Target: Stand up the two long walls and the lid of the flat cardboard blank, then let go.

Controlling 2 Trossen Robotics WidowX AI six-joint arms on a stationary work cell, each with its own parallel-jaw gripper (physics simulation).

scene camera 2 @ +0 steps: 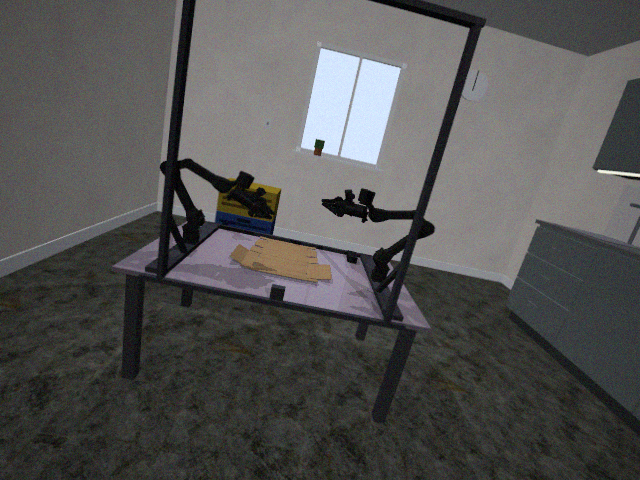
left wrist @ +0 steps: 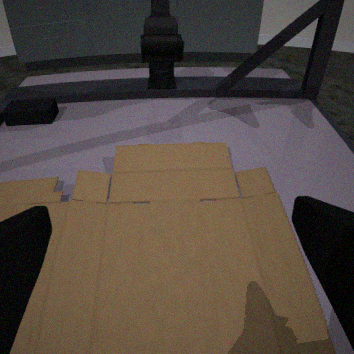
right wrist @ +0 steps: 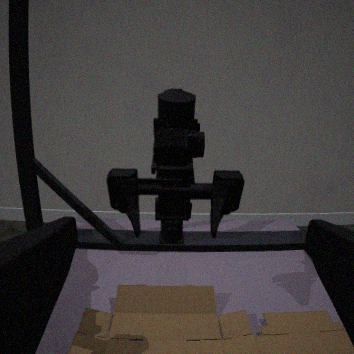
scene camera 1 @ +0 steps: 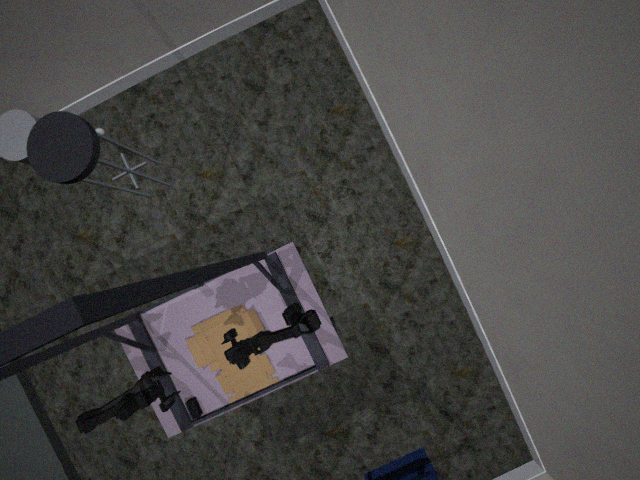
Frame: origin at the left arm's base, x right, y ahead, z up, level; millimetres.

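Seen in the pictures: left gripper, fingertip midpoint: (scene camera 2: 273,216) (left wrist: 172,213) (right wrist: 175,235) (scene camera 1: 225,351); right gripper, fingertip midpoint: (scene camera 2: 321,201) (right wrist: 194,231) (scene camera 1: 175,382); left arm's base, link origin: (scene camera 2: 189,241) (right wrist: 171,237) (scene camera 1: 295,308); right arm's base, link origin: (scene camera 2: 378,279) (left wrist: 161,83).
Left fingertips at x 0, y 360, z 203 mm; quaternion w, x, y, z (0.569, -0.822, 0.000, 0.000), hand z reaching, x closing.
Offsets run from my left fingertips to a thing's top centre. "*": to the spot under its first point. Level surfaces: height alone.
The tan cardboard blank (scene camera 1: 206,338) (scene camera 2: 284,253) (left wrist: 165,250) (right wrist: 165,325) lies mostly flat on the table; its long walls and lid are down. In scene camera 2 a flap @[* dz -203, dx +21, dy -120 mm] (scene camera 2: 239,253) at its left end looks slightly tilted. My left gripper (scene camera 1: 231,347) (scene camera 2: 270,213) (left wrist: 172,213) (right wrist: 175,235) is open and empty, pointing down at a slant above the blank, which shows between its fingers in the left wrist view. My right gripper (scene camera 1: 173,383) (scene camera 2: 324,203) (right wrist: 194,231) is open and empty, roughly level, high above the table's other side.
The pale table @[dz -222 mm] (scene camera 1: 336,351) (scene camera 2: 206,273) carries a dark frame with an upright post (scene camera 2: 178,118) (left wrist: 325,50). A small black block @[dz -187, dx -286, dy +455 mm] (scene camera 1: 193,408) (scene camera 2: 351,256) (left wrist: 31,111) sits beyond the blank. Another dark block @[dz -165, dx +368, dy +97 mm] (scene camera 2: 277,291) is at the near edge in scene camera 2.
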